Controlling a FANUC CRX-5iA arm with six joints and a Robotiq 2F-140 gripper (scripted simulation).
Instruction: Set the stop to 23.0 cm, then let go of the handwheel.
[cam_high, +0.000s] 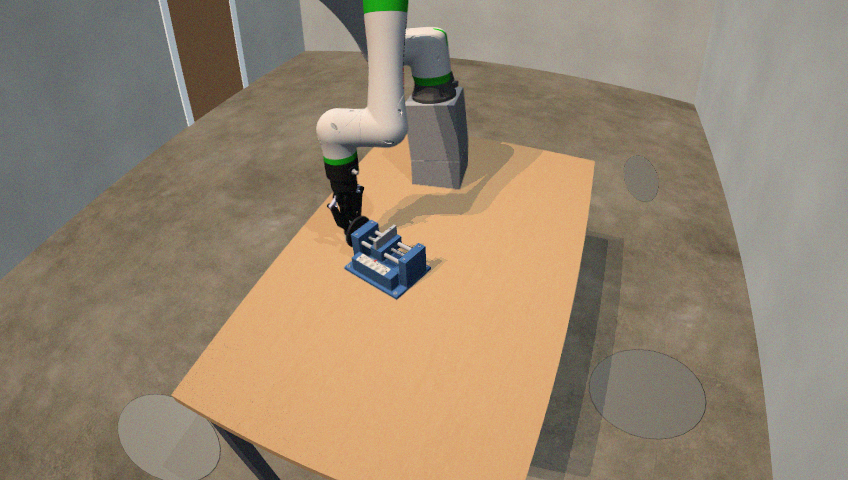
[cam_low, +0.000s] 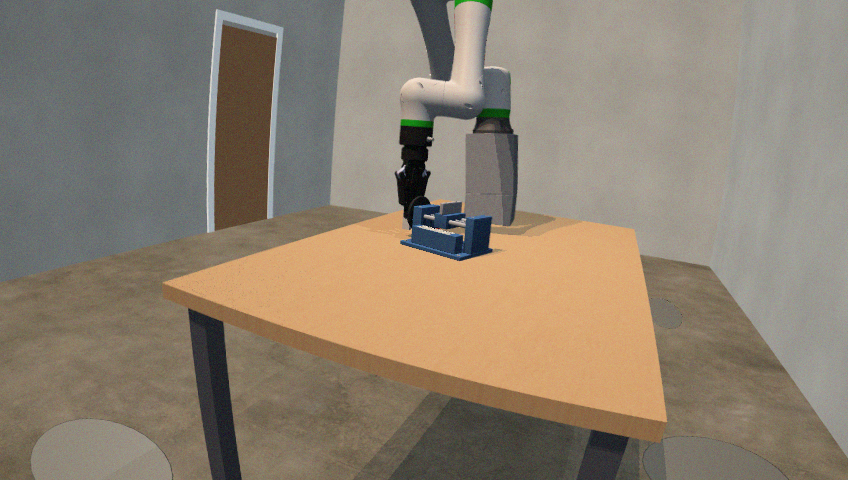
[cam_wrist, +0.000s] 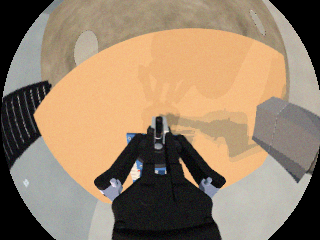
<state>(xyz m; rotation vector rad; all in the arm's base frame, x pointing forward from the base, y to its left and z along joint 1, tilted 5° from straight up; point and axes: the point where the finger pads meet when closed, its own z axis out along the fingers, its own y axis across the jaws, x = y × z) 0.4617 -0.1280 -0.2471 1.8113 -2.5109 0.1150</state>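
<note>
Right now the grey stop plate is 60 mm ahead of my hand, 130 mm to the left of it and 30 mm above it. From my hand the other things lie so: black handwheel (10 mm ahead, 20 mm to the left, 10 mm below).
</note>
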